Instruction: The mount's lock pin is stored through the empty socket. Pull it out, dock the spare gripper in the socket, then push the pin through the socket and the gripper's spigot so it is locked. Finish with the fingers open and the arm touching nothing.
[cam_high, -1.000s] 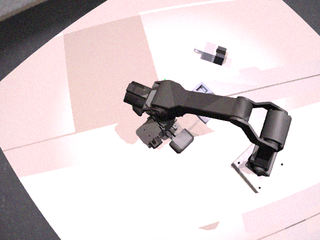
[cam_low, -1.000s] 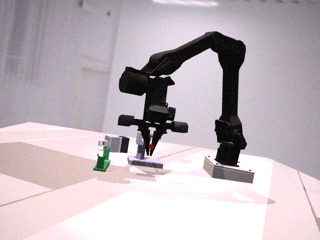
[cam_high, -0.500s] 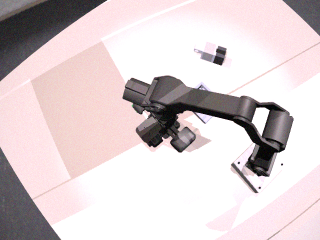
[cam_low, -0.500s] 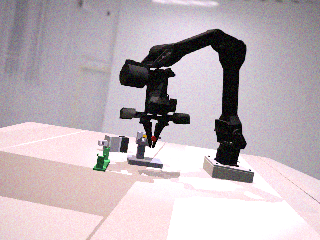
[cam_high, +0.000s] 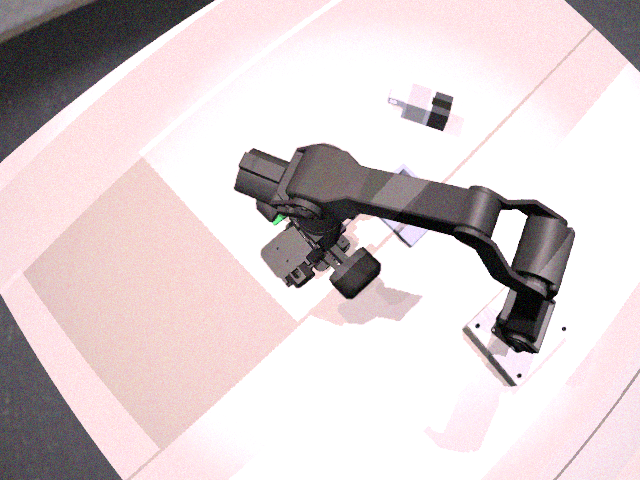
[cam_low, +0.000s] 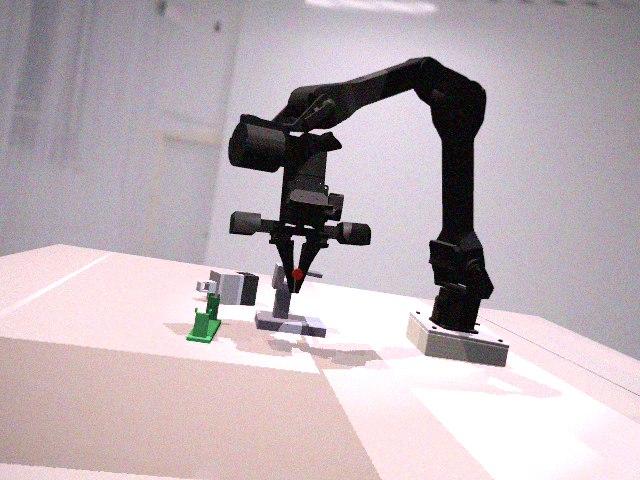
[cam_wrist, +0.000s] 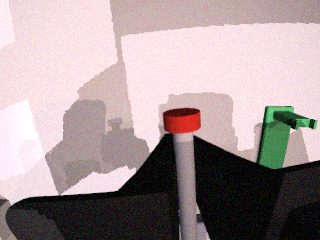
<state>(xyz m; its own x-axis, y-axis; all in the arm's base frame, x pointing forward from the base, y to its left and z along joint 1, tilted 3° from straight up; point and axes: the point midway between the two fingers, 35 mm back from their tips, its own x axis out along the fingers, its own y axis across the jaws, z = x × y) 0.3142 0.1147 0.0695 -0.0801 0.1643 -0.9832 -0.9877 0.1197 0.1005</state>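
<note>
The green rack is 100 mm ahead of my gripper tip, 90 mm to the right of it and 60 mm below it. The rest, counted from my gripper tip: spare gripper (40 mm ahead, 340 mm to the right, 60 mm below); then grey mount (40 mm behind, 170 mm to the right, 30 mm below).
</note>
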